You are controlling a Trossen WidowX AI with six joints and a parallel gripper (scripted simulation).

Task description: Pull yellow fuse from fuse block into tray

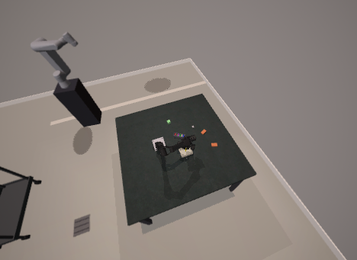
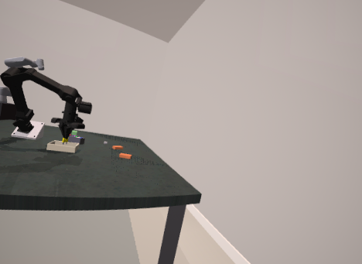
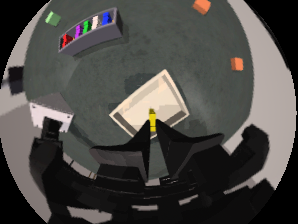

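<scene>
The yellow fuse is 20 mm below my gripper tip. From my gripper tip the other things lie so: red fuse: 240 mm to the left, 70 mm behind, 30 mm below; then beige tray: 50 mm below.
</scene>
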